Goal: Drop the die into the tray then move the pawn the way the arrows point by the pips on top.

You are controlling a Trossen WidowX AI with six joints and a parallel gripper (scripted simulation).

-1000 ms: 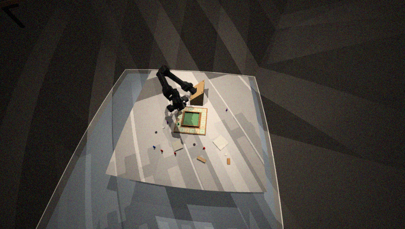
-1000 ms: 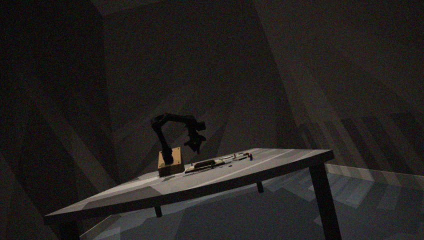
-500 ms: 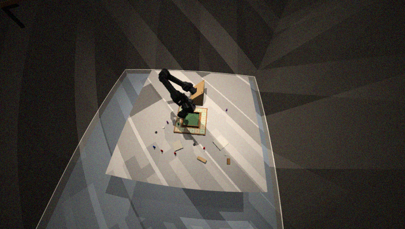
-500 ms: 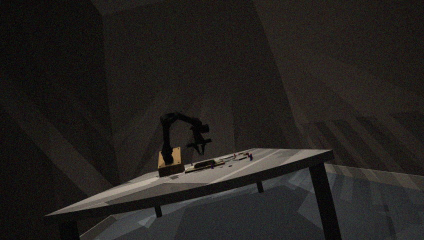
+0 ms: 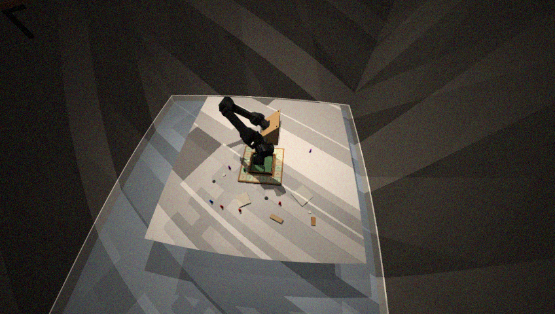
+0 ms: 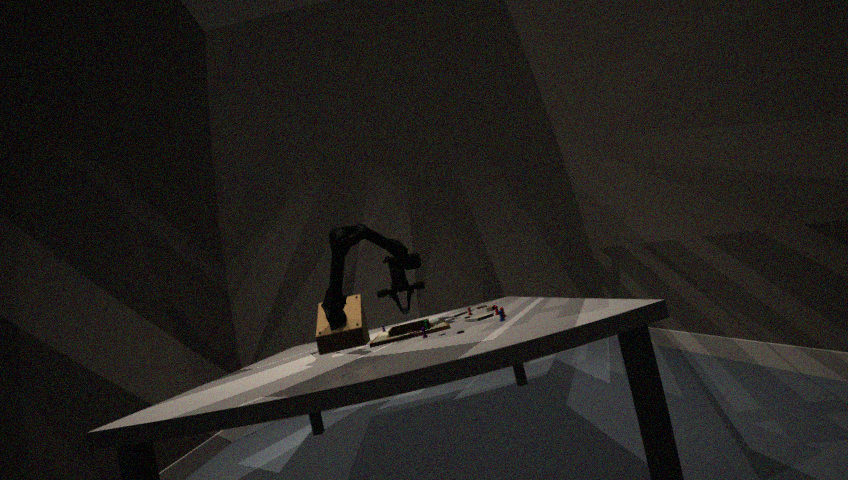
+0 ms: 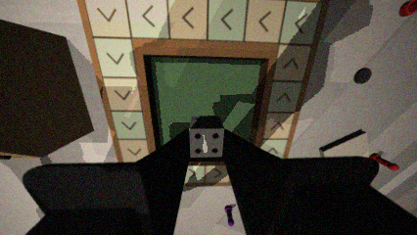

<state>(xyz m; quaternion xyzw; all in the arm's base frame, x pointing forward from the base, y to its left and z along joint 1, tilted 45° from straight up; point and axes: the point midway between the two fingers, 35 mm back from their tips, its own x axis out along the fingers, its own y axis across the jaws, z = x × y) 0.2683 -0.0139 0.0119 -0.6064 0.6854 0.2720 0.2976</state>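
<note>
Now: gripper tip 6 cm short of the green pawn, 12 cm to the left of it and 6 cm above it. Also, from my gripper tip: green dice tray 8 cm below; then flat pale card 22 cm ahead, 26 cm to the left, 8 cm below; then white die right at my gripper tip.
</note>
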